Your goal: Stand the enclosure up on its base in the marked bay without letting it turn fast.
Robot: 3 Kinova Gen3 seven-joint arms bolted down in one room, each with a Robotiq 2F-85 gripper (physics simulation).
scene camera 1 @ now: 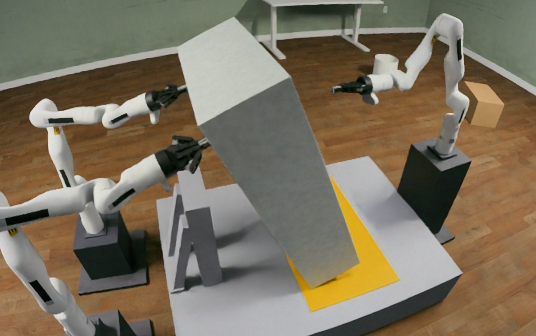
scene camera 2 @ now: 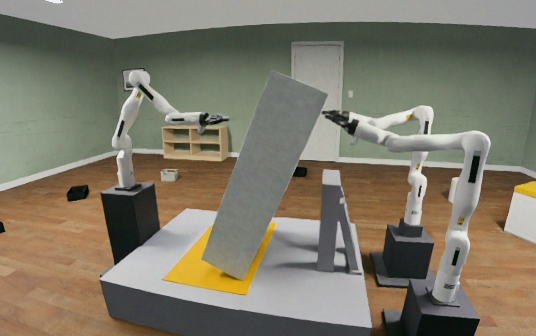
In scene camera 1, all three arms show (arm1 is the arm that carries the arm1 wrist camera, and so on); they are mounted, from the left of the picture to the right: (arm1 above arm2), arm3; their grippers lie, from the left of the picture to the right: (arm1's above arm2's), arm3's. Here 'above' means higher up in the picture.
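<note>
The grey box-shaped enclosure [scene camera 1: 280,175] [scene camera 2: 265,175] is tilted, its top leaning left in scene camera 1 and right in scene camera 2. Its lower end is over the yellow marked bay [scene camera 1: 367,250] [scene camera 2: 187,267], with a low edge down at the bay. Arm1's gripper [scene camera 1: 185,88] and arm2's gripper [scene camera 1: 206,143] are shut, their tips at or against the enclosure's leaning side. Arm3's gripper [scene camera 1: 335,90] is shut and apart from the enclosure, to its right. In scene camera 2, the left arm's gripper [scene camera 2: 227,119] is apart from it; a right-hand gripper [scene camera 2: 324,114] is at its upper edge.
The bay lies on a low grey platform [scene camera 1: 415,240] [scene camera 2: 150,295]. A grey support stand [scene camera 1: 204,245] [scene camera 2: 329,225] rises from the platform under the leaning side. Black pedestals [scene camera 1: 432,185] [scene camera 2: 129,215] carry the arms. A cardboard box [scene camera 1: 484,105] is behind arm3.
</note>
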